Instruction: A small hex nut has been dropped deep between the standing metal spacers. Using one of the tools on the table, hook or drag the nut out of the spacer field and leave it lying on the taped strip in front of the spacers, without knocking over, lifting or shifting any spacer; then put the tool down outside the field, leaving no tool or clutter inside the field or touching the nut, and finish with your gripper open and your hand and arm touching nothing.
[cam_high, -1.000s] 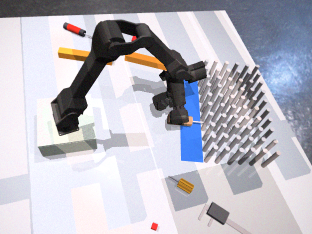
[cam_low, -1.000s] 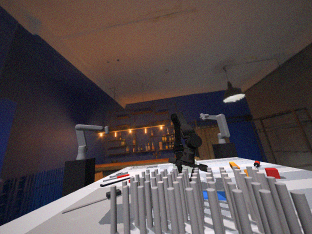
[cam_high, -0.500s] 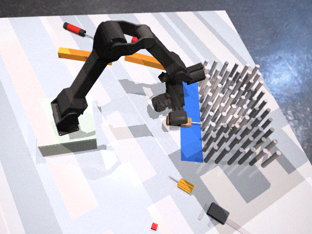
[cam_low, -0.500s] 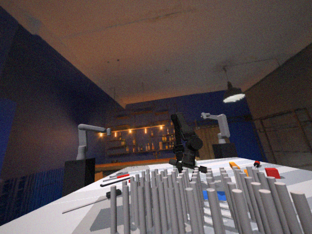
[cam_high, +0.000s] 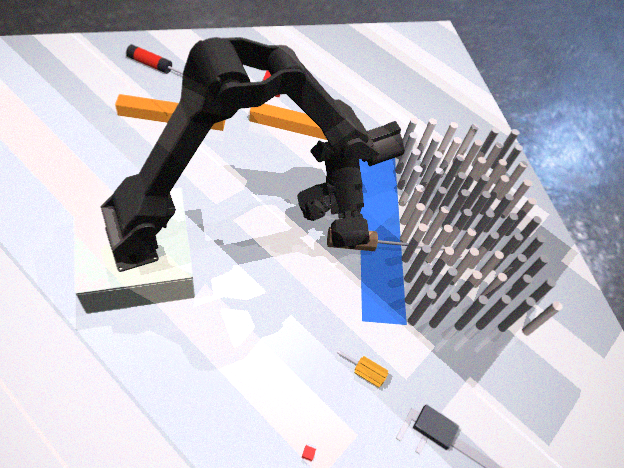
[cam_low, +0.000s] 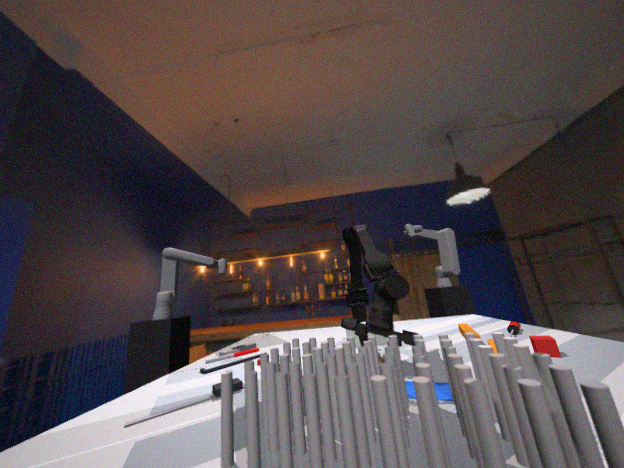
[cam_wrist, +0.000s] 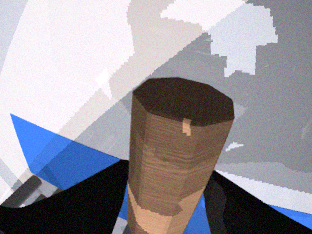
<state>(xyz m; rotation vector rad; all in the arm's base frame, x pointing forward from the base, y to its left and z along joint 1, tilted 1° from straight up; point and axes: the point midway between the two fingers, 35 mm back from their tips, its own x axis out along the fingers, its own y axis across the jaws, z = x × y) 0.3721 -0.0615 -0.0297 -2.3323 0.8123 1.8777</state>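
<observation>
The blue taped strip is 7 cm ahead of my gripper tip, 2 cm to the left of it and 2 cm below it. From my gripper tip the other things lie so: yellow-handled tool (23 cm to the right, 9 cm behind); wooden-handled tool (10 cm ahead, 5 cm to the right); hex nut (19 cm ahead, 9 cm to the right, 1 cm below).
</observation>
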